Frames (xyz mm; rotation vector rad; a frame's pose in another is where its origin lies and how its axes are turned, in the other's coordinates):
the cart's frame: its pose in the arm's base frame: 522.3 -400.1 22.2 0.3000 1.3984 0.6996
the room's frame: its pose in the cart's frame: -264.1 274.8 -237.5 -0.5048 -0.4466 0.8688
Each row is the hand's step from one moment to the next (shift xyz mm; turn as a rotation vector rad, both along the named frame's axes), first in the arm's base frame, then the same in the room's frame.
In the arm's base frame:
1: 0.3 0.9 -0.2 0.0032 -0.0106 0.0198
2: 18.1 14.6 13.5 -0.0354 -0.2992 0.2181
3: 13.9 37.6 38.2 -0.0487 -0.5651 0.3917
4: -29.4 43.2 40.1 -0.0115 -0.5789 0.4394
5: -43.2 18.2 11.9 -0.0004 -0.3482 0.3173
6: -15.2 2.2 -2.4 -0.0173 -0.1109 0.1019
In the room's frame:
1: 0.9 -0.4 0.1 -0.0098 0.0121 0.0165
2: 14.3 -4.7 22.3 -0.2865 0.1972 0.1319
3: 38.6 13.8 37.2 -0.5429 0.3454 0.2471
4: 46.5 45.9 8.6 -0.5564 0.3526 0.3073
5: 20.9 38.0 -21.4 -0.3325 0.2441 0.2275
6: 2.9 9.1 -12.3 -0.1050 0.0907 0.0612

